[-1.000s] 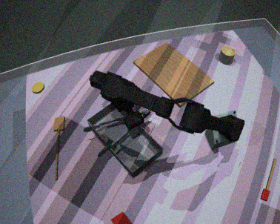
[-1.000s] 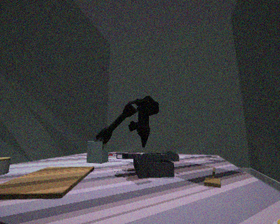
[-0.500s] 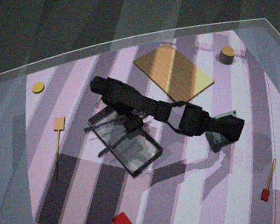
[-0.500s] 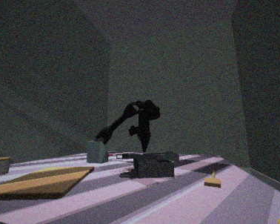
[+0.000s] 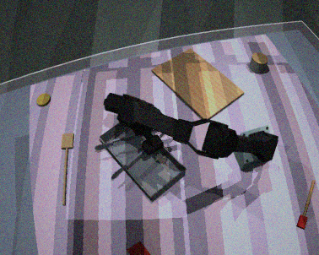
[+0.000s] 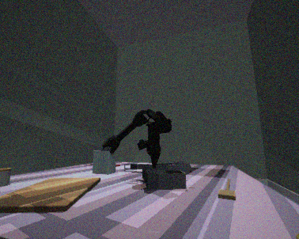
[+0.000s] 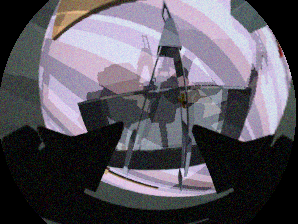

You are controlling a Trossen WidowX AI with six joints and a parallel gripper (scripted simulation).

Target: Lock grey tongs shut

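My gripper tip is 4 cm to the right of the roasting tin, 4 cm above it and 2 cm short of it. Round my gripper tip: yellow disc 40 cm ahead, 37 cm to the right, 6 cm below; red-headed tool 51 cm behind, 41 cm to the left, 6 cm below; wooden board 30 cm behind, 27 cm to the right, 6 cm below.
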